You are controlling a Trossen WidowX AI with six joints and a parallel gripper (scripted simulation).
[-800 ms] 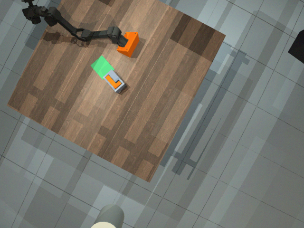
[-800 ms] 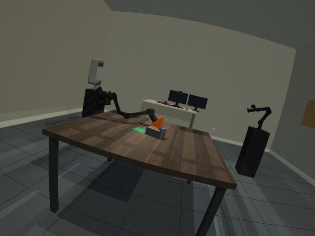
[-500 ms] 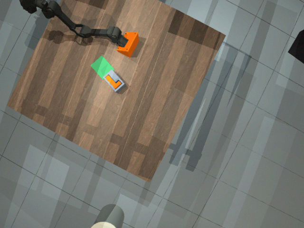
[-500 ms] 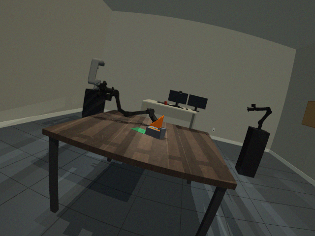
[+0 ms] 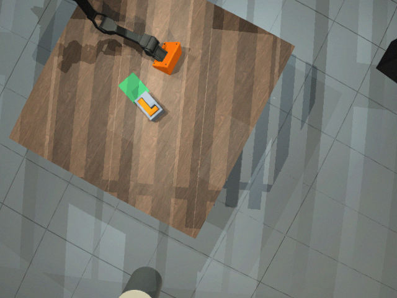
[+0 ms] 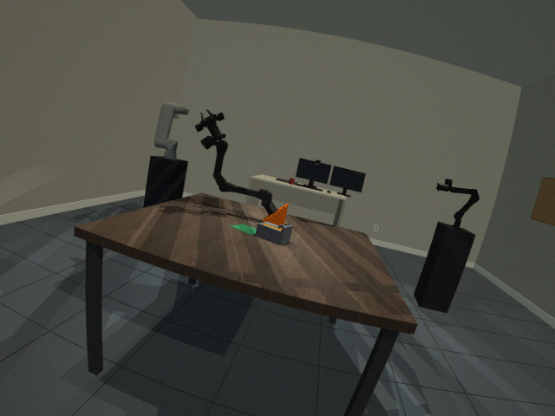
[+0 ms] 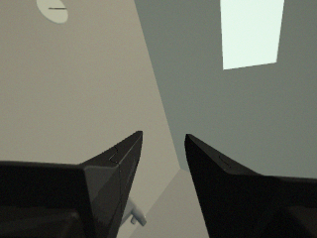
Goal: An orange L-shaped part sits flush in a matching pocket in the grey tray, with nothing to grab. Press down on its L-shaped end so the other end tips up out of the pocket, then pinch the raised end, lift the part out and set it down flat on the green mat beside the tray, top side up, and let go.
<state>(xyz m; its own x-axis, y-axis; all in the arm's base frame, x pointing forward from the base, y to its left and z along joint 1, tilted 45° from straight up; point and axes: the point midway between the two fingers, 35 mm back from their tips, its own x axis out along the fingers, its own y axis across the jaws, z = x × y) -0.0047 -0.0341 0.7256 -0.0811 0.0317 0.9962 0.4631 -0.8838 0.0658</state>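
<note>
Right now the orange L-shaped part is 23 cm ahead of my gripper tip, 65 cm to the left of it and 54 cm below it. Also, from my gripper tip: green mat 19 cm ahead, 49 cm to the left, 60 cm below; then tray 23 cm ahead, 64 cm to the left, 60 cm below.
</note>
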